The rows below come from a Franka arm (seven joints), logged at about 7 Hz.
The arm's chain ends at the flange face. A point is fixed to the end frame.
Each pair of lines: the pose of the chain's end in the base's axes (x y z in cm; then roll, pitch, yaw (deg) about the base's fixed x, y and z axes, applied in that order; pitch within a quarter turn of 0, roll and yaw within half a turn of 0), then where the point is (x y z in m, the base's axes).
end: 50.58 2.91 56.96 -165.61 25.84 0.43
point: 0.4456 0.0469 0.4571
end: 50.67 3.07 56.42 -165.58 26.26 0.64
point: 0.4456 0.0483 0.4521
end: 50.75 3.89 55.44 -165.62 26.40 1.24
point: 0.4460 0.0558 0.4424
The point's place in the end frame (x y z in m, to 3 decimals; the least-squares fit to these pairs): -0.005 0.014 0.128
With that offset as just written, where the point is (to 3 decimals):
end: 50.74 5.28 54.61 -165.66 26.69 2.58
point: 0.445 0.068 0.434
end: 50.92 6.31 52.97 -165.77 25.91 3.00
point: 0.448 0.078 0.417
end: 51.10 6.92 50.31 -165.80 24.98 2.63
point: 0.452 0.084 0.390
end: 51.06 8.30 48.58 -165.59 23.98 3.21
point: 0.453 0.098 0.371
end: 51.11 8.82 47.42 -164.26 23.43 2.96
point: 0.455 0.107 0.360
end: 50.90 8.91 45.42 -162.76 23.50 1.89
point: 0.453 0.112 0.340
